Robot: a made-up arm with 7 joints. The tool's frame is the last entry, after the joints. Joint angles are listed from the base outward.
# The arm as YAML. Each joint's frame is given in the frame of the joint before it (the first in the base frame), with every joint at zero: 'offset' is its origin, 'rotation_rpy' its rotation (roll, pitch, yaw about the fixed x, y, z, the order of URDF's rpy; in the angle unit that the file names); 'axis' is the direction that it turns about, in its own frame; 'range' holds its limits. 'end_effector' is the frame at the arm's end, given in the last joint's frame.
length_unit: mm
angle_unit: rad
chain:
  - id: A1
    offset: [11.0, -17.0, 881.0]
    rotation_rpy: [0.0, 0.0, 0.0]
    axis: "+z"
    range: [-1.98, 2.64]
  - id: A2
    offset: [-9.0, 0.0, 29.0]
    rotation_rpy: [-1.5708, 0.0, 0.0]
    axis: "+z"
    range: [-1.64, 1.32]
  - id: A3
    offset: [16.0, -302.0, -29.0]
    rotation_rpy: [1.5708, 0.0, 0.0]
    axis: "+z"
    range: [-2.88, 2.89]
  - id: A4
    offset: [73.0, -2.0, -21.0]
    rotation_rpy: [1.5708, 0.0, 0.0]
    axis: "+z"
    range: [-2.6, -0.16]
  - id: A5
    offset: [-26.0, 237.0, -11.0]
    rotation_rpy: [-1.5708, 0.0, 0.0]
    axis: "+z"
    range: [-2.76, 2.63]
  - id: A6
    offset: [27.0, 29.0, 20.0]
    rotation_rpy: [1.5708, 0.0, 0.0]
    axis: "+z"
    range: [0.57, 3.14]
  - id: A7
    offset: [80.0, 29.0, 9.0]
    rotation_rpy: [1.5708, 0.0, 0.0]
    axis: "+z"
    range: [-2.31, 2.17]
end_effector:
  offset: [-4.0, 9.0, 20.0]
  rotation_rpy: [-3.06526, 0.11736, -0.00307]
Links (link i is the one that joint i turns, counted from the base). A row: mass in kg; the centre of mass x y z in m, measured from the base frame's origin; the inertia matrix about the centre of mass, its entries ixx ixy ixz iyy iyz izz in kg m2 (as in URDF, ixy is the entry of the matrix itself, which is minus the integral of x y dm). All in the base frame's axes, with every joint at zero. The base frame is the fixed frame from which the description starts. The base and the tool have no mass.
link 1: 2.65; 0.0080 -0.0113 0.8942; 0.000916 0 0 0.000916 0 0.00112
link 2: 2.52; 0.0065 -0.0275 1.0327; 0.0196 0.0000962 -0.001 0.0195 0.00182 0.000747
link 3: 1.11; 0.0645 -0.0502 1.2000; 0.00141 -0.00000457 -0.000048 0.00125 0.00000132 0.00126
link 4: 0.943; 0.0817 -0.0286 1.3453; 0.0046 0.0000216 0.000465 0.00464 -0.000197 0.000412
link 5: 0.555; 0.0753 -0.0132 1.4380; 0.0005 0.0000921 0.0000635 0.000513 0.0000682 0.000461
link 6: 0.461; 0.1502 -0.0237 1.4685; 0.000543 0.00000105 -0.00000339 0.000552 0 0.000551
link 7: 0.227; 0.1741 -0.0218 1.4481; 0.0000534 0 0 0.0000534 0 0.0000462
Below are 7 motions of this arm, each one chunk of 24 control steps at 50 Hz.
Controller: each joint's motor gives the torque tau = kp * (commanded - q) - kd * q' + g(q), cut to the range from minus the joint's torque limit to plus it. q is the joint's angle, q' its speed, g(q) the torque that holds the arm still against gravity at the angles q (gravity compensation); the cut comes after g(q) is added. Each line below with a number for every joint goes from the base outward.
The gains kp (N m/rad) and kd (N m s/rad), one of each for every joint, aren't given. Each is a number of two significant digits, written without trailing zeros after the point. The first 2 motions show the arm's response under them.
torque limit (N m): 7.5 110 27 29 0.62 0.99 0.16
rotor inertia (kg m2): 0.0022 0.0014 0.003 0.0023 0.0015 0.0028 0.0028
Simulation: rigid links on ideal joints. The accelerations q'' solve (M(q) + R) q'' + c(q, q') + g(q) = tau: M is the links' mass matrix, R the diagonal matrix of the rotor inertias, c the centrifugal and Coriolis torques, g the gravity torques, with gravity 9.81 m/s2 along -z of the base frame. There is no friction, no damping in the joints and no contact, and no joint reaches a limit. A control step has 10 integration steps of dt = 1/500 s. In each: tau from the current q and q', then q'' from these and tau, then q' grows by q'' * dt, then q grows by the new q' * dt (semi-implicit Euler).
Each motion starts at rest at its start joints. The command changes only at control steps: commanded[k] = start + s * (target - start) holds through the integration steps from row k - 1 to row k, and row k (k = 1, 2, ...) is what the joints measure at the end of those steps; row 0 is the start. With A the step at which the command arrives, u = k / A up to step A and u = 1 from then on. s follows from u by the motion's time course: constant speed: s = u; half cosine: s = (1 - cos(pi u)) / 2; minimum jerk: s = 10 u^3 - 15 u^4 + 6 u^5; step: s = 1 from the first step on.
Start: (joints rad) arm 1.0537 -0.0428 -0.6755 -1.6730 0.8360 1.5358 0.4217
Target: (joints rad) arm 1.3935 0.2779 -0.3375 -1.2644 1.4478 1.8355 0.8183
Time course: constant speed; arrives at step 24
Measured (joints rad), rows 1 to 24:
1: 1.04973 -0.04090 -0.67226 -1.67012 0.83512 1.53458 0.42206
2: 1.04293 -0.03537 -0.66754 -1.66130 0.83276 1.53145 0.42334
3: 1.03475 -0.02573 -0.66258 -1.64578 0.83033 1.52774 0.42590
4: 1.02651 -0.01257 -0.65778 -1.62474 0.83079 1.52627 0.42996
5: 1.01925 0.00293 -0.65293 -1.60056 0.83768 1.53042 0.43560
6: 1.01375 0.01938 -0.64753 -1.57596 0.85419 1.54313 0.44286
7: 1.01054 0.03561 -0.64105 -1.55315 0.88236 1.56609 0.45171
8: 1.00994 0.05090 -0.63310 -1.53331 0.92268 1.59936 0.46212
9: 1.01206 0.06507 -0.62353 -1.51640 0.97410 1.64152 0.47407
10: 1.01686 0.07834 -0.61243 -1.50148 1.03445 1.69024 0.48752
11: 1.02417 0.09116 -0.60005 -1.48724 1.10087 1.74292 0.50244
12: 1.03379 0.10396 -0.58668 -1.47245 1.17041 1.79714 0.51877
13: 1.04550 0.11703 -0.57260 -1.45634 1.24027 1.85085 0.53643
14: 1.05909 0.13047 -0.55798 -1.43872 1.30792 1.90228 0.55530
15: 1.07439 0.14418 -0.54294 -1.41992 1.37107 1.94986 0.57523
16: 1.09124 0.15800 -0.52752 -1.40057 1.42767 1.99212 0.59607
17: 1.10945 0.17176 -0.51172 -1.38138 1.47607 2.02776 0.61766
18: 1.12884 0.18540 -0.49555 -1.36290 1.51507 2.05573 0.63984
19: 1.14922 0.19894 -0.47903 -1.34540 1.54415 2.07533 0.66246
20: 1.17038 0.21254 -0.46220 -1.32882 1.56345 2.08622 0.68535
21: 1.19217 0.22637 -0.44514 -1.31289 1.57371 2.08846 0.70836
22: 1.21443 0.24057 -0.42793 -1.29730 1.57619 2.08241 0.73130
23: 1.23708 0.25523 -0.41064 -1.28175 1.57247 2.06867 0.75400
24: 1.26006 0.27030 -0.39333 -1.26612 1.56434 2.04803 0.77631
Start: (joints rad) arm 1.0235 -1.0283 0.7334 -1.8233 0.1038 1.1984 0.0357
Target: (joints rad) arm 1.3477 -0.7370 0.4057 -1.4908 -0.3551 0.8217 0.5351
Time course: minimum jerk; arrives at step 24
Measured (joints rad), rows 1 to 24:
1: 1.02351 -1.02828 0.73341 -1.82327 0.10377 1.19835 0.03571
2: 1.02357 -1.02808 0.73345 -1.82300 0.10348 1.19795 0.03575
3: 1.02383 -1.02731 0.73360 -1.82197 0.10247 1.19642 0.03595
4: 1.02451 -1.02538 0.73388 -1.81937 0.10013 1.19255 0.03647
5: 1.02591 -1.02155 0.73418 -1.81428 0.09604 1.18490 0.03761
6: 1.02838 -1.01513 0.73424 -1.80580 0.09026 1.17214 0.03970
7: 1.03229 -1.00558 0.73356 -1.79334 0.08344 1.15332 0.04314
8: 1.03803 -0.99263 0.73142 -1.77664 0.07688 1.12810 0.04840
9: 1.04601 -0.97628 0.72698 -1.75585 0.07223 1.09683 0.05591
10: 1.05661 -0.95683 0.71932 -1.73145 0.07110 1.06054 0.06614
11: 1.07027 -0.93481 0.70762 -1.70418 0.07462 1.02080 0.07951
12: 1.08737 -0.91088 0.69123 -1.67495 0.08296 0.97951 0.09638
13: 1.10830 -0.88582 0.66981 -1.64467 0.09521 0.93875 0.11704
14: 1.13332 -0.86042 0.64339 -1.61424 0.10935 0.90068 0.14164
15: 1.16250 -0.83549 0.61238 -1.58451 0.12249 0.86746 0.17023
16: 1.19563 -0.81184 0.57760 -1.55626 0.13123 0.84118 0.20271
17: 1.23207 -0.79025 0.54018 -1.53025 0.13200 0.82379 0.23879
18: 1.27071 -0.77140 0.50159 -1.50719 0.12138 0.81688 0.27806
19: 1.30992 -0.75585 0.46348 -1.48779 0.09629 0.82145 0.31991
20: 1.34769 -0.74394 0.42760 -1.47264 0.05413 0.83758 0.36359
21: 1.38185 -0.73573 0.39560 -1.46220 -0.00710 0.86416 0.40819
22: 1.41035 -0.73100 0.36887 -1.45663 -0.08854 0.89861 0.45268
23: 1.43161 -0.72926 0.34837 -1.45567 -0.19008 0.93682 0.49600
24: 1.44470 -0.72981 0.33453 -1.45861 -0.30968 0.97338 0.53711
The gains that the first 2 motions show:
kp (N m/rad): 12 120 31 33 0.46 0.49 0.18
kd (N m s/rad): 0.55 2.5 1.4 0.55 0.011 0.023 0.0096
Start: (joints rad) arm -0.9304 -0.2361 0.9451 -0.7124 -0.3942 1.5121 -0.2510
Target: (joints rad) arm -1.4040 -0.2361 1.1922 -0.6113 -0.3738 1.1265 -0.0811
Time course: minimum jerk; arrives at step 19
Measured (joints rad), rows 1 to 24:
1: -0.93053 -0.23609 0.94521 -0.71234 -0.39420 1.51207 -0.25100
2: -0.93154 -0.23600 0.94601 -0.71186 -0.39419 1.51180 -0.25097
3: -0.93474 -0.23579 0.94840 -0.71043 -0.39401 1.51094 -0.25085
4: -0.94165 -0.23549 0.95324 -0.70750 -0.39334 1.50904 -0.25055
5: -0.95363 -0.23521 0.96112 -0.70269 -0.39172 1.50562 -0.24990
6: -0.97161 -0.23512 0.97231 -0.69583 -0.38875 1.50025 -0.24870
7: -0.99594 -0.23534 0.98674 -0.68693 -0.38420 1.49255 -0.24672
8: -1.02636 -0.23597 1.00407 -0.67621 -0.37807 1.48225 -0.24369
9: -1.06200 -0.23700 1.02378 -0.66406 -0.37062 1.46926 -0.23936
10: -1.10150 -0.23837 1.04521 -0.65103 -0.36231 1.45370 -0.23350
11: -1.14314 -0.23992 1.06759 -0.63788 -0.35369 1.43590 -0.22591
12: -1.18507 -0.24151 1.09014 -0.62546 -0.34530 1.41639 -0.21651
13: -1.22546 -0.24298 1.11203 -0.61467 -0.33756 1.39576 -0.20526
14: -1.26273 -0.24421 1.13246 -0.60632 -0.33072 1.37455 -0.19226
15: -1.29563 -0.24511 1.15067 -0.60098 -0.32487 1.35310 -0.17772
16: -1.32336 -0.24562 1.16606 -0.59890 -0.32001 1.33144 -0.16193
17: -1.34558 -0.24571 1.17822 -0.59996 -0.31613 1.30933 -0.14528
18: -1.36247 -0.24535 1.18709 -0.60361 -0.31328 1.28625 -0.12821
19: -1.37479 -0.24451 1.19302 -0.60894 -0.31155 1.26149 -0.11120
20: -1.38382 -0.24322 1.19675 -0.61478 -0.31101 1.23432 -0.09470
21: -1.39084 -0.24156 1.19887 -0.62009 -0.31165 1.20427 -0.07912
22: -1.39674 -0.23970 1.19972 -0.62417 -0.31343 1.17141 -0.06480
23: -1.40205 -0.23780 1.19951 -0.62672 -0.31650 1.13630 -0.05203
24: -1.40696 -0.23596 1.19842 -0.62774 -0.32117 1.10000 -0.04103

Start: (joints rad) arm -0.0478 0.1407 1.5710 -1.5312 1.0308 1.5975 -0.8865
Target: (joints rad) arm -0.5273 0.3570 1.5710 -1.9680 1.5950 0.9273 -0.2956
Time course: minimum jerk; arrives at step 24
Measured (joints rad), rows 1 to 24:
1: -0.04784 0.14072 1.57105 -1.53123 1.03084 1.59751 -0.88650
2: -0.04811 0.14090 1.57145 -1.53144 1.03115 1.59759 -0.88646
3: -0.04889 0.14152 1.57265 -1.53222 1.03242 1.59784 -0.88632
4: -0.05039 0.14300 1.57508 -1.53419 1.03577 1.59826 -0.88593
5: -0.05274 0.14578 1.57902 -1.53819 1.04272 1.59866 -0.88504
6: -0.05610 0.15028 1.58457 -1.54517 1.05495 1.59842 -0.88335
7: -0.06062 0.15681 1.59160 -1.55613 1.07395 1.59639 -0.88045
8: -0.06660 0.16552 1.59975 -1.57196 1.10073 1.59079 -0.87585
9: -0.07441 0.17642 1.60848 -1.59333 1.13551 1.57920 -0.86900
10: -0.08447 0.18937 1.61710 -1.62064 1.17763 1.55881 -0.85931
11: -0.09721 0.20414 1.62479 -1.65389 1.22551 1.52668 -0.84613
12: -0.11295 0.22040 1.63070 -1.69273 1.27675 1.48035 -0.82884
13: -0.13189 0.23778 1.63406 -1.73632 1.32819 1.41839 -0.80687
14: -0.15407 0.25590 1.63428 -1.78342 1.37600 1.34105 -0.77977
15: -0.17943 0.27431 1.63112 -1.83223 1.41581 1.25067 -0.74729
16: -0.20786 0.29256 1.62469 -1.88052 1.44316 1.15163 -0.70943
17: -0.23926 0.31017 1.61552 -1.92566 1.45416 1.04975 -0.66650
18: -0.27355 0.32659 1.60439 -1.96499 1.44636 0.95114 -0.61904
19: -0.31050 0.34124 1.59220 -1.99617 1.41927 0.86105 -0.56785
20: -0.34971 0.35358 1.57979 -2.01760 1.37455 0.78308 -0.51390
21: -0.39049 0.36315 1.56786 -2.02870 1.31593 0.71918 -0.45830
22: -0.43195 0.36969 1.55691 -2.03002 1.24861 0.67012 -0.40225
23: -0.47312 0.37327 1.54723 -2.02272 1.17576 0.63627 -0.34704
24: -0.51310 0.37427 1.53909 -2.00872 1.09981 0.61805 -0.29396

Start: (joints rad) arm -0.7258 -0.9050 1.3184 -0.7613 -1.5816 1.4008 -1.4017
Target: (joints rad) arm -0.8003 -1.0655 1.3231 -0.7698 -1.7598 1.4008 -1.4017
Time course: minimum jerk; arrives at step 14
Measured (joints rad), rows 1 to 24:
1: -0.72581 -0.90507 1.31828 -0.76132 -1.58157 1.40080 -1.40170
2: -0.72590 -0.90561 1.31742 -0.76149 -1.58148 1.40070 -1.40171
3: -0.72623 -0.90738 1.31485 -0.76199 -1.58174 1.39990 -1.40174
4: -0.72711 -0.91130 1.30991 -0.76296 -1.58366 1.39698 -1.40184
5: -0.72887 -0.91814 1.30257 -0.76444 -1.58945 1.38986 -1.40203
6: -0.73188 -0.92841 1.29352 -0.76637 -1.60167 1.37619 -1.40236
7: -0.73636 -0.94225 1.28403 -0.76864 -1.62249 1.35399 -1.40289
8: -0.74240 -0.95932 1.27564 -0.77101 -1.65287 1.32219 -1.40365
9: -0.74991 -0.97890 1.26989 -0.77310 -1.69207 1.28114 -1.40467
10: -0.75864 -0.99990 1.26808 -0.77434 -1.73764 1.23288 -1.40592
11: -0.76819 -1.02104 1.27106 -0.77407 -1.78607 1.18119 -1.40732
12: -0.77805 -1.04104 1.27909 -0.77186 -1.83381 1.13127 -1.40869
13: -0.78756 -1.05884 1.29169 -0.76777 -1.87815 1.08905 -1.40982
14: -0.79605 -1.07383 1.30753 -0.76260 -1.91750 1.06024 -1.41049
15: -0.80289 -1.08591 1.32451 -0.75766 -1.95095 1.04937 -1.41051
16: -0.80764 -1.09521 1.34056 -0.75418 -1.97783 1.05900 -1.40979
17: -0.81012 -1.10179 1.35429 -0.75278 -1.99718 1.08970 -1.40827
18: -0.81044 -1.10567 1.36494 -0.75337 -2.00749 1.14031 -1.40599
19: -0.80897 -1.10692 1.37221 -0.75539 -2.00665 1.20829 -1.40303
20: -0.80616 -1.10572 1.37606 -0.75819 -1.99248 1.28991 -1.39956
21: -0.80249 -1.10237 1.37661 -0.76134 -1.96345 1.38044 -1.39582
22: -0.79841 -1.09727 1.37417 -0.76466 -1.91950 1.47455 -1.39212
23: -0.79435 -1.09091 1.36923 -0.76812 -1.86269 1.56686 -1.38878
24: -0.79071 -1.08383 1.36242 -0.77161 -1.79721 1.65249 -1.38608

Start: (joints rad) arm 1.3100 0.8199 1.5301 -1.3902 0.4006 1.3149 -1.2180
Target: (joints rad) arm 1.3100 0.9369 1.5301 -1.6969 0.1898 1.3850 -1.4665
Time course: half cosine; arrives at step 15
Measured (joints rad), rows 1 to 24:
1: 1.30987 0.82009 1.53038 -1.39058 0.40091 1.31547 -1.21803
2: 1.30925 0.82098 1.53166 -1.39253 0.40270 1.31832 -1.21825
3: 1.30764 0.82322 1.53467 -1.39783 0.40792 1.32574 -1.21892
4: 1.30472 0.82723 1.53971 -1.40812 0.41867 1.33956 -1.22046
5: 1.30042 0.83326 1.54646 -1.42449 0.43632 1.36050 -1.22339
6: 1.29500 0.84130 1.55416 -1.44718 0.46075 1.38786 -1.22824
7: 1.28898 0.85119 1.56176 -1.47556 0.48992 1.41970 -1.23556
8: 1.28296 0.86266 1.56814 -1.50833 0.51999 1.45325 -1.24575
9: 1.27755 0.87534 1.57223 -1.54379 0.54587 1.48549 -1.25907
10: 1.27326 0.88874 1.57315 -1.58014 0.56217 1.51365 -1.27557
11: 1.27045 0.90233 1.57036 -1.61563 0.56415 1.53551 -1.29507
12: 1.26934 0.91551 1.56369 -1.64865 0.54841 1.54951 -1.31720
13: 1.27001 0.92768 1.55341 -1.67774 0.51319 1.55453 -1.34140
14: 1.27246 0.93821 1.54018 -1.70158 0.45833 1.54970 -1.36699
15: 1.27660 0.94653 1.52497 -1.71900 0.38501 1.53410 -1.39318
16: 1.28222 0.95233 1.50920 -1.72938 0.29581 1.50717 -1.41920
17: 1.28886 0.95576 1.49463 -1.73313 0.19492 1.46942 -1.44434
18: 1.29593 0.95724 1.48292 -1.73164 0.08804 1.42257 -1.46800
19: 1.30285 0.95720 1.47513 -1.72684 -0.01830 1.36923 -1.48967
20: 1.30913 0.95593 1.47149 -1.72075 -0.11751 1.31262 -1.50892
21: 1.31444 0.95368 1.47157 -1.71500 -0.20376 1.25619 -1.52538
22: 1.31862 0.95069 1.47459 -1.71058 -0.27264 1.20316 -1.53874
23: 1.32164 0.94731 1.47974 -1.70784 -0.32208 1.15620 -1.54883
24: 1.32362 0.94390 1.48635 -1.70666 -0.35235 1.11727 -1.55561

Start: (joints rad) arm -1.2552 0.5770 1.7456 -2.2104 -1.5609 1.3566 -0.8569
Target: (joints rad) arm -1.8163 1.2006 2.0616 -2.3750 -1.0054 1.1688 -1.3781
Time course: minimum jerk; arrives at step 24
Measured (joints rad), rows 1 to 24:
1: -1.25522 0.57707 1.74566 -2.21042 -1.56094 1.35653 -0.85691
2: -1.25535 0.57763 1.74616 -2.21055 -1.56125 1.35592 -0.85695
3: -1.25583 0.57975 1.74793 -2.21103 -1.56227 1.35385 -0.85714
4: -1.25694 0.58494 1.75204 -2.21223 -1.56432 1.34928 -0.85763
5: -1.25897 0.59492 1.75945 -2.21452 -1.56733 1.34153 -0.85871
6: -1.26216 0.61115 1.77070 -2.21832 -1.57050 1.33069 -0.86071
7: -1.26670 0.63458 1.78577 -2.22397 -1.57232 1.31764 -0.86404
8: -1.27280 0.66549 1.80417 -2.23169 -1.57066 1.30391 -0.86920
9: -1.28076 0.70350 1.82504 -2.24159 -1.56300 1.29136 -0.87669
10: -1.29099 0.74766 1.84733 -2.25361 -1.54672 1.28173 -0.88705
11: -1.30397 0.79661 1.86999 -2.26751 -1.51940 1.27625 -0.90080
12: -1.32022 0.84876 1.89208 -2.28293 -1.47909 1.27535 -0.91842
13: -1.34024 0.90242 1.91284 -2.29938 -1.42471 1.27849 -0.94029
14: -1.36440 0.95594 1.93177 -2.31628 -1.35631 1.28419 -0.96670
15: -1.39294 1.00774 1.94869 -2.33300 -1.27533 1.29026 -0.99777
16: -1.42595 1.05635 1.96363 -2.34879 -1.18469 1.29423 -1.03344
17: -1.46333 1.10044 1.97685 -2.36282 -1.08855 1.29380 -1.07341
18: -1.50480 1.13884 1.98863 -2.37424 -0.99193 1.28729 -1.11718
19: -1.54993 1.17061 1.99920 -2.38230 -0.90011 1.27406 -1.16404
20: -1.59812 1.19509 2.00868 -2.38650 -0.81805 1.25458 -1.21307
21: -1.64858 1.21205 2.01709 -2.38670 -0.74988 1.23044 -1.26323
22: -1.70042 1.22173 2.02446 -2.38326 -0.69867 1.20404 -1.31340
23: -1.75260 1.22491 2.03086 -2.37691 -0.66640 1.17826 -1.36239
24: -1.80400 1.22296 2.03655 -2.36873 -0.65410 1.15586 -1.40903

